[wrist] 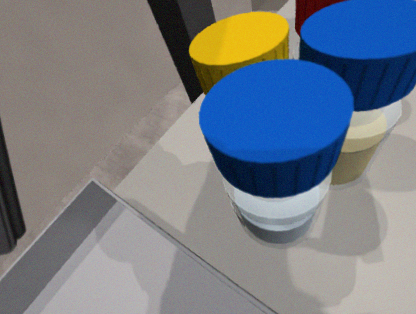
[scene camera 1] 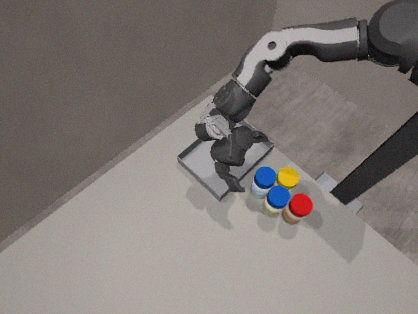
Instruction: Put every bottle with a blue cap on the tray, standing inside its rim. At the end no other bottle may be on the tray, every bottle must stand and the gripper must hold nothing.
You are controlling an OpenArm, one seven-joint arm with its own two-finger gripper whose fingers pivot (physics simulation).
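A blue-capped bottle with pale contents (scene camera 1: 265, 176) (wrist: 277, 115) stands beside the tray (scene camera 1: 199, 162) (wrist: 95, 285). A second blue-capped bottle, with cream contents (scene camera 1: 278, 197) (wrist: 362, 30), stands close behind it in the wrist view. A yellow-capped bottle (scene camera 1: 287, 178) (wrist: 240, 40) and a red-capped bottle (scene camera 1: 300, 205) (wrist: 307, 12) stand close to them. All four are upright and off the tray. My gripper (scene camera 1: 251, 162) is open with nothing between its fingers, above the tray's edge nearest the bottles. One finger shows at the left edge of the wrist view; the other does not show there.
The pale table (scene camera 1: 150, 240) (wrist: 390, 280) carries the tray and bottles. Its edge runs close past the yellow-capped bottle and a tray corner. A dark post (scene camera 1: 380, 155) (wrist: 175, 40) rises beyond that edge. My arm reaches in from the upper right in the scene view.
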